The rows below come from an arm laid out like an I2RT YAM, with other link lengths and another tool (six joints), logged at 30 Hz.
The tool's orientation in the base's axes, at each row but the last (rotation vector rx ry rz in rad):
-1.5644, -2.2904, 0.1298
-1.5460, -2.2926, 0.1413
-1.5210, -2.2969, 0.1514
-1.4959, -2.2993, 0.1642
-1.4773, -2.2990, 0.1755
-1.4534, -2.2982, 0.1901
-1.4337, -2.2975, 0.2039
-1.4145, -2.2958, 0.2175
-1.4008, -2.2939, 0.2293
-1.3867, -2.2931, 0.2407
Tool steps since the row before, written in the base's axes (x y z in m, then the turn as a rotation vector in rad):
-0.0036, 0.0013, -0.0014, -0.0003, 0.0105, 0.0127
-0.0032, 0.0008, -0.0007, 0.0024, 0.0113, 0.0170
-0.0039, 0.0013, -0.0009, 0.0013, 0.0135, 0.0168
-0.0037, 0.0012, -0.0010, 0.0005, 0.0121, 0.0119
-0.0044, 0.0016, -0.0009, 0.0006, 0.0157, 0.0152
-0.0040, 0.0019, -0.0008, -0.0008, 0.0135, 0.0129
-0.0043, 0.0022, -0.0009, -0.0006, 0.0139, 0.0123
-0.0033, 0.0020, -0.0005, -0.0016, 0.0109, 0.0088
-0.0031, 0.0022, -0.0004, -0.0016, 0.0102, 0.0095
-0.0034, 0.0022, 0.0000, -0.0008, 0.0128, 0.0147
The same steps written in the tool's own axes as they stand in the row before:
0.0020, -0.0023, 0.0027, 0.0128, 0.0002, -0.0104
0.0016, -0.0023, 0.0019, 0.0137, 0.0017, -0.0152
0.0023, -0.0026, 0.0024, 0.0160, 0.0017, -0.0144
0.0021, -0.0023, 0.0025, 0.0138, 0.0019, -0.0097
0.0028, -0.0027, 0.0027, 0.0178, 0.0025, -0.0124
0.0030, -0.0022, 0.0026, 0.0158, 0.0011, -0.0100
0.0033, -0.0022, 0.0029, 0.0159, 0.0017, -0.0095
0.0029, -0.0016, 0.0021, 0.0127, 0.0007, -0.0062
0.0030, -0.0013, 0.0019, 0.0122, 0.0001, -0.0069
0.0033, -0.0016, 0.0017, 0.0157, 0.0001, -0.0116

